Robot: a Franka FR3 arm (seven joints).
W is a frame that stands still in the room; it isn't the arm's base.
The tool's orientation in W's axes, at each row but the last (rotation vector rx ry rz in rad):
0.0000, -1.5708, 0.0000
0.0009, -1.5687, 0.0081
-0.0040, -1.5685, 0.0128
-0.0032, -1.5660, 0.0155
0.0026, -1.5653, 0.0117
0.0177, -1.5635, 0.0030
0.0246, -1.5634, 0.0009
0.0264, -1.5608, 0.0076
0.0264, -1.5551, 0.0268
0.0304, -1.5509, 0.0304
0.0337, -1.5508, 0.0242
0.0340, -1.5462, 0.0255
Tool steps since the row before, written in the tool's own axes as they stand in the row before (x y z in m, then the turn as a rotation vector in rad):
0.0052, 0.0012, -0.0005, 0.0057, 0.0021, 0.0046
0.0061, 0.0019, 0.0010, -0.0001, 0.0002, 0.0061
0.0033, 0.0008, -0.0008, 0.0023, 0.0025, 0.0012
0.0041, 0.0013, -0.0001, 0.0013, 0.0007, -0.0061
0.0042, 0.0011, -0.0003, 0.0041, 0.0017, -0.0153
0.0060, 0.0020, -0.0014, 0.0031, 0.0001, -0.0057
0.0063, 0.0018, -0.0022, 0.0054, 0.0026, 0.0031
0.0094, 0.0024, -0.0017, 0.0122, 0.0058, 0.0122
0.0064, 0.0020, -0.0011, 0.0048, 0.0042, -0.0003
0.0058, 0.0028, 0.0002, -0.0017, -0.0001, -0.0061
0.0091, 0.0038, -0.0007, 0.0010, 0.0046, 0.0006
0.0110, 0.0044, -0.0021, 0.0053, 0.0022, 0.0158
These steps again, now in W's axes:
0.0005, 0.0012, 0.0052, -0.0046, 0.0021, 0.0057
-0.0010, 0.0019, 0.0061, -0.0061, 0.0002, -0.0001
0.0008, 0.0008, 0.0033, -0.0012, 0.0025, 0.0023
0.0001, 0.0013, 0.0041, 0.0061, 0.0008, 0.0013
0.0003, 0.0011, 0.0042, 0.0153, 0.0019, 0.0040
0.0014, 0.0020, 0.0060, 0.0057, 0.0001, 0.0031
0.0022, 0.0017, 0.0063, -0.0031, 0.0025, 0.0055
0.0017, 0.0023, 0.0094, -0.0122, 0.0054, 0.0124
0.0011, 0.0020, 0.0064, 0.0002, 0.0042, 0.0048
-0.0002, 0.0028, 0.0058, 0.0061, 0.0001, -0.0018
0.0007, 0.0038, 0.0091, -0.0007, 0.0046, 0.0010
0.0022, 0.0044, 0.0110, -0.0157, 0.0016, 0.0057

